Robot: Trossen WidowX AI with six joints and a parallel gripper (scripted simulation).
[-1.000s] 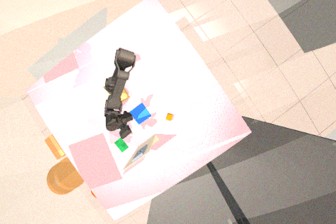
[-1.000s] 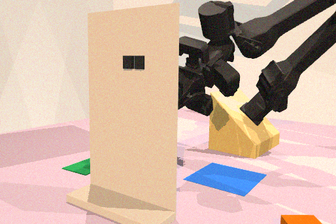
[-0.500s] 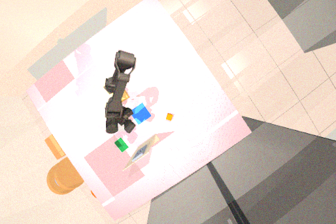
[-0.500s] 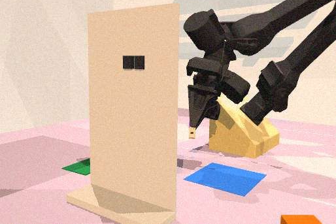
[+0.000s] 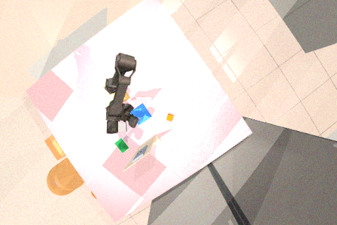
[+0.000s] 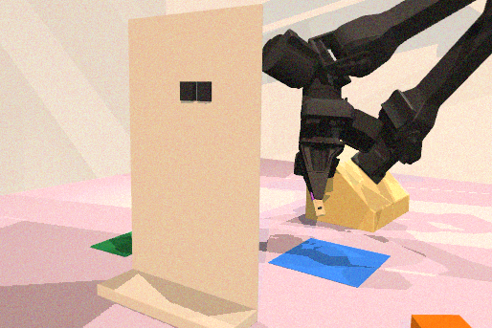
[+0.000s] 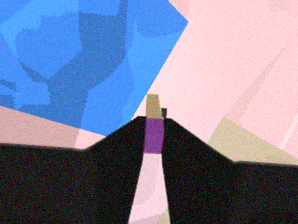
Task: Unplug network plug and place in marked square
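The blue square lies 8 cm below my gripper tip, 2 cm to the left of it and 1 cm behind it. Round my gripper tip: beige panel: 18 cm ahead, 7 cm to the right, 5 cm above; then purple plug: right at my gripper tip; then small orange block: 17 cm to the left, 15 cm ahead, 7 cm below.
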